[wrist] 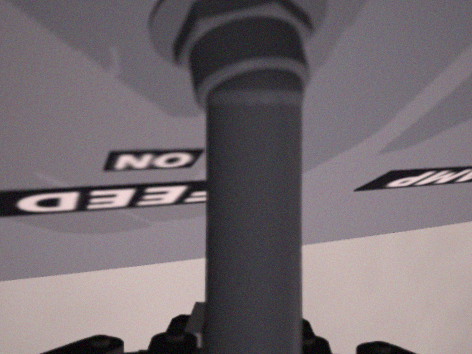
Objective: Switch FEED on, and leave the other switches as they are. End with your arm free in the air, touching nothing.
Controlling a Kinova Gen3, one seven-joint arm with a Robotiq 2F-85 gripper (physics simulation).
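Places are measured from the arm's base along level axes (x right, y ahead, z up), in metres.
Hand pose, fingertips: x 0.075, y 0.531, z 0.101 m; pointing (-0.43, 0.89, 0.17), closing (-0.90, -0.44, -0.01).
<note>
After its pixels a point has its place.
A dark, thick switch lever [254, 200] {x 0.120, y 0.438, z 0.029 m} runs down the middle of the wrist view, from a hex collar [245, 45] {x 0.121, y 0.439, z 0.013 m} at the top to the bottom edge. The FEED label [75, 199] {x 0.132, y 0.509, z 0.044 m} lies left of it, its first letter partly hidden by the lever. The small ON label [152, 160] {x 0.118, y 0.488, z 0.032 m} is above that. My gripper [240, 329] {x 0.075, y 0.531, z 0.100 m} is at the bottom edge, its fingers drawn near together, one showing on each side of the lever. The lever hides the fingertips, so contact cannot be seen. No grip on the lever shows; I take the gripper as shut and empty.
A grey switch panel [340, 210] {x 0.023, y 0.546, z 0.064 m} fills the upper view and ends in a slanting lower edge. A label ending in AMP [430, 178] {x 0.011, y 0.511, z 0.045 m} is at the right, cut off by the frame. A pale surface [390, 285] lies beyond the panel edge.
</note>
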